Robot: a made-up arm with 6 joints. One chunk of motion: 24 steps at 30 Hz.
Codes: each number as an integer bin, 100 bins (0 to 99) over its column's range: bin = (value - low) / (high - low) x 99, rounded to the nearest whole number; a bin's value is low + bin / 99 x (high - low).
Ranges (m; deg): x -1.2..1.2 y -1.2..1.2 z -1.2..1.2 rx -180..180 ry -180..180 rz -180..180
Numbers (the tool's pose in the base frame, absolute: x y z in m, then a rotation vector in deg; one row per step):
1: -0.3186 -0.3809 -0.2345 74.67 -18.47 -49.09
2: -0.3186 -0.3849 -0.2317 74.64 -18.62 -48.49
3: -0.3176 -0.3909 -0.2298 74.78 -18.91 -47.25
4: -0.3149 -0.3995 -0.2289 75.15 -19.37 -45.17
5: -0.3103 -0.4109 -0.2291 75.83 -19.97 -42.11
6: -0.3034 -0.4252 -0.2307 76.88 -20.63 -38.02
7: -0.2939 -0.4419 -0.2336 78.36 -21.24 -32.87
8: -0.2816 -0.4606 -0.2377 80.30 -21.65 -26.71
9: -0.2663 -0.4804 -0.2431 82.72 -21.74 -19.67
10: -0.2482 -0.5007 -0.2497 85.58 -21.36 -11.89
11: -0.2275 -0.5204 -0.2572 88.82 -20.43 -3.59
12: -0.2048 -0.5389 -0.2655 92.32 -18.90 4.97
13: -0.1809 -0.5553 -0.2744 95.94 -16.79 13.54
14: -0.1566 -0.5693 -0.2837 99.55 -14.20 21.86
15: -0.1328 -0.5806 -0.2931 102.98 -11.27 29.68
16: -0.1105 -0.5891 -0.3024 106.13 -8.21 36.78
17: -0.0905 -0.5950 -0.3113 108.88 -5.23 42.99
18: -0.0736 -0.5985 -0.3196 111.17 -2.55 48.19
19: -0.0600 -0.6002 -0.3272 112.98 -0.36 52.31
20: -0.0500 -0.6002 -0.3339 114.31 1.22 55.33
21: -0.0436 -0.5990 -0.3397 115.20 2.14 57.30
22: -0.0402 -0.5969 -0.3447 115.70 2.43 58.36
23: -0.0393 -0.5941 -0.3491 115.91 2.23 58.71
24: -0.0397 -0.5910 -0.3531 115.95 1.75 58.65
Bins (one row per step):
1: 36 34 40 70 44 36
2: 36 34 40 70 44 36
3: 36 33 40 70 44 37
4: 37 33 40 70 44 37
5: 37 33 40 70 44 38
6: 37 32 40 71 44 39
7: 37 31 40 71 44 40
8: 38 31 40 72 44 42
9: 39 30 39 72 44 44
10: 39 29 39 73 44 46
11: 40 28 39 74 44 49
12: 41 27 39 75 44 51
13: 42 27 38 76 45 53
14: 43 26 38 77 46 56
15: 44 26 37 78 46 58
16: 45 25 37 79 47 60
17: 46 25 37 79 48 61
18: 46 25 36 80 49 63
19: 47 25 36 81 49 64
20: 47 25 36 81 50 65
21: 48 25 35 81 50 65
22: 48 25 35 81 50 66
23: 48 25 35 81 50 66
24: 48 25 35 81 50 66

